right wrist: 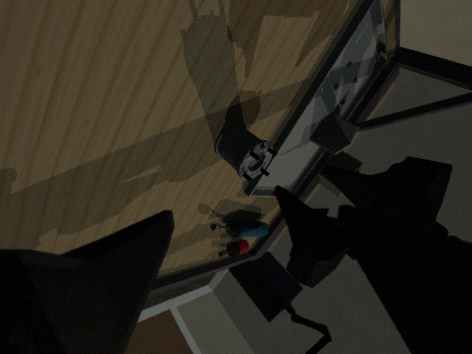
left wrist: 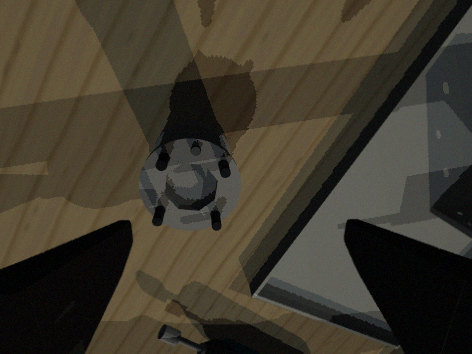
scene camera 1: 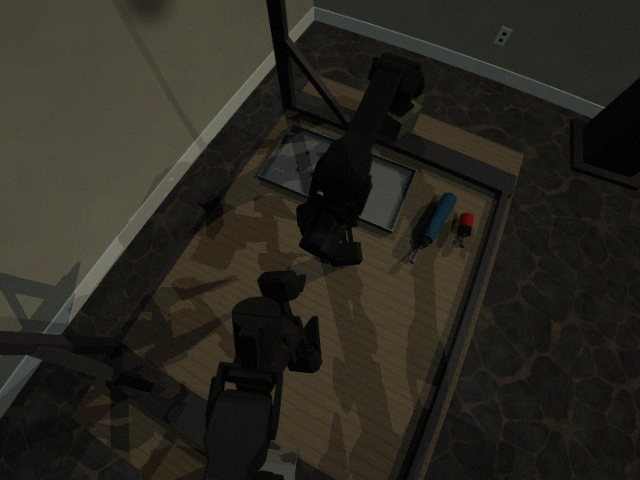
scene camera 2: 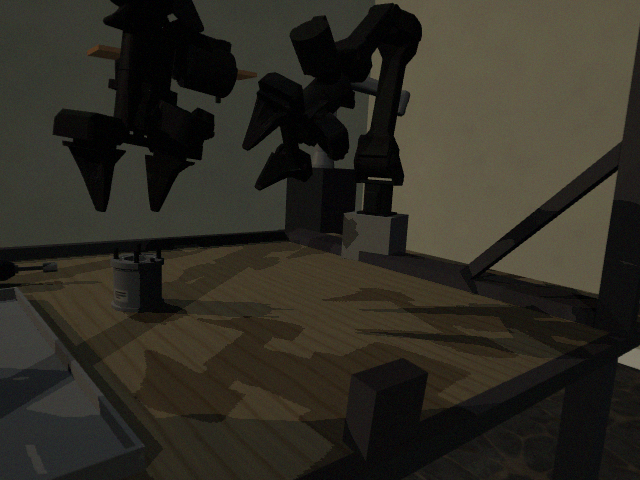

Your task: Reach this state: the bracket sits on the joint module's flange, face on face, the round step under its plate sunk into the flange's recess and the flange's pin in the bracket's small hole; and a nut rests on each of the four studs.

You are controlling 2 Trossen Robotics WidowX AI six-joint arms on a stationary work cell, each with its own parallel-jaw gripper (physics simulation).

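Frame: origin at the left arm's base, x ahead, y left, z up, level; millimetres.
Seen in the pictures: left gripper, fingertip midpoint: [right wrist: 301, 177] [left wrist: 240, 230] [scene camera 2: 129, 211]; right gripper, fingertip midpoint: [right wrist: 255, 216] [scene camera 1: 309, 296] [scene camera 2: 251, 169]; left arm's base, link origin: [scene camera 1: 399, 106]; right arm's base, link origin: [scene camera 2: 376, 213].
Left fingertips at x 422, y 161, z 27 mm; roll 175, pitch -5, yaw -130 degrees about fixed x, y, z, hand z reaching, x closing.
Note:
Offsets run from my left fingertips to a thing's top centre. "pt": to the spot under its first point.
The joint module @(dx +8, dy +22, dz -47 mm) [scene camera 2: 126, 286] [left wrist: 190, 185] [right wrist: 235, 147] stands upright on the table, its four studs, pin and recess uncovered. In scene camera 1 it is hidden beneath the left arm. My left gripper [scene camera 2: 128, 209] [left wrist: 240, 230] [right wrist: 301, 177] is open and empty, pointing down high above the module. The dark bracket @(dx -193, dy -159, dz -47 mm) [left wrist: 457, 200] [right wrist: 334, 132] is in the tray @(dx -166, dy -162, dz -105 mm) [scene camera 1: 387, 191] [scene camera 2: 139, 449] [left wrist: 320, 225] [right wrist: 295, 160]. Nuts @(dx -112, dy -214, dz -112 mm) [right wrist: 336, 86] lie toward the tray's far end. My right gripper [scene camera 1: 309, 300] [scene camera 2: 251, 168] [right wrist: 255, 216] is open and empty, raised to the side of the module.
A blue driver @(pt dx -238, dy +142, dz -81 mm) [scene camera 1: 439, 219] [right wrist: 252, 229] and a shorter red driver @(dx -275, dy +212, dz -87 mm) [scene camera 1: 465, 222] [right wrist: 237, 247] lie beside the tray. A dark block @(dx +160, dy -345, dz -64 mm) [scene camera 2: 387, 408] stands at the table edge. Frame posts and braces rise at the table's ends.

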